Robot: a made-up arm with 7 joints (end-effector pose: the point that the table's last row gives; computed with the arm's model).
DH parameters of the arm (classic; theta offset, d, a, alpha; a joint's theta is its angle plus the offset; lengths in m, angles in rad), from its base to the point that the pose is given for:
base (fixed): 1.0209 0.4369 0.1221 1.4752
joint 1: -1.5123 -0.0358 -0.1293 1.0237
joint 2: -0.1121 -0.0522 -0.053 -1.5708
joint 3: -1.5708 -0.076 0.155 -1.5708
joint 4: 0 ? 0.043 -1.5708
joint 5: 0 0.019 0.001 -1.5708
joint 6: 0.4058 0 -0.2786 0
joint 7: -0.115 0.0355 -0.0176 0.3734
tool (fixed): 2.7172 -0.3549 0 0
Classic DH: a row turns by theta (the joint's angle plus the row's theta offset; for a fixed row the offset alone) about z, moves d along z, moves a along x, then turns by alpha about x.
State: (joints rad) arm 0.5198 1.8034 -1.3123 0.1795 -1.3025 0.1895 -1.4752
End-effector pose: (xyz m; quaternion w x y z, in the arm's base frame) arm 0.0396 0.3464 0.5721 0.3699 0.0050 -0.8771 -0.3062
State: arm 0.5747 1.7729 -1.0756 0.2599 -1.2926 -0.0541 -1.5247
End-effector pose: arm -0.0429 0.3401 0.6023 0.3273 0.2311 -0.8602 -0.3155
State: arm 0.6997 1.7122 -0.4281 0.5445 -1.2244 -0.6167 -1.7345
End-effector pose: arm -0.2344 0.2071 0.6066 0.2254 0.7724 -0.5520 -0.2190
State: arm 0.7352 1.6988 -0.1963 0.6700 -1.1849 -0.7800 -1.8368
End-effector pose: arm -0.2702 0.1319 0.5895 0.2015 0.8982 -0.3624 -0.1464
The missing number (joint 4, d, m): -0.131
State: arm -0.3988 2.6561 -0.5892 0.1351 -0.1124 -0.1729 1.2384
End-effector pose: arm 0.2339 0.3653 0.5633 0.0020 0.9162 0.2807 -0.2860
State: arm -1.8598 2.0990 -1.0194 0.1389 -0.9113 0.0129 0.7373
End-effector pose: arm -0.0678 0.1473 0.0296 0.2510 0.4294 -0.0441 -0.8664
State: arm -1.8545 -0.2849 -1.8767 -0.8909 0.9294 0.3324 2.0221
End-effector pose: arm 0.4895 0.6996 0.2712 0.1643 -0.6550 -0.2783 0.6830
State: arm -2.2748 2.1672 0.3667 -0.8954 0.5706 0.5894 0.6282
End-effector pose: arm 0.4045 -0.1139 0.3950 0.8001 0.0591 -0.3161 -0.5064
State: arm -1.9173 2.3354 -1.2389 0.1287 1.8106 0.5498 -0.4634
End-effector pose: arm -0.2968 -0.0410 0.7732 0.0891 0.9159 -0.0430 0.3891
